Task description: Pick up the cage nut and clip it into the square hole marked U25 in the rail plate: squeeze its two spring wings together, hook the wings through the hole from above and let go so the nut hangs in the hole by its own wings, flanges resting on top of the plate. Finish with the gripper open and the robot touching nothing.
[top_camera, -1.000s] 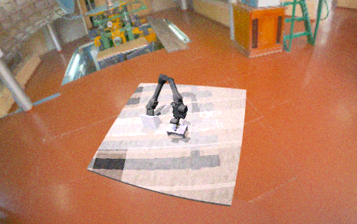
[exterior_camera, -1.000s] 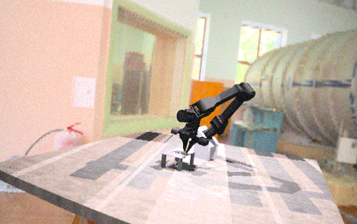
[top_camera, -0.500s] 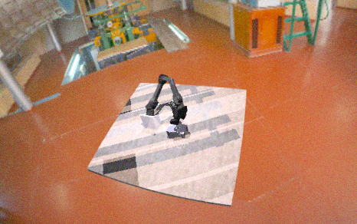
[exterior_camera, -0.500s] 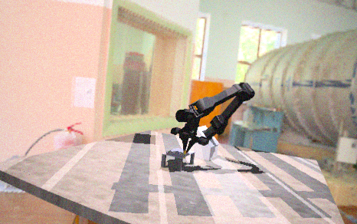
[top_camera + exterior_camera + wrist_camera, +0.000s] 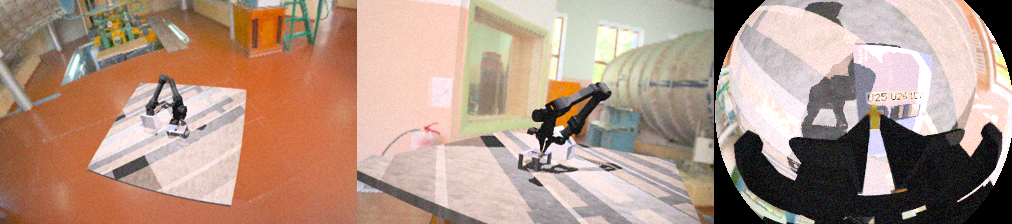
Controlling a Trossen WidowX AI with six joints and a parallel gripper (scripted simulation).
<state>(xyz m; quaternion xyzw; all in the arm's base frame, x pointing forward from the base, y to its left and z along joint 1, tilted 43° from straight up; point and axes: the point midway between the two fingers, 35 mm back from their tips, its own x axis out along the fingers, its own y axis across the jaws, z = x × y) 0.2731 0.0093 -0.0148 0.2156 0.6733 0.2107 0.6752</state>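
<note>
Right now my gripper tip is 10 mm above the small yellow cage nut. Round my gripper tip: label (20 mm ahead, 30 mm to the right, 10 mm below).
</note>
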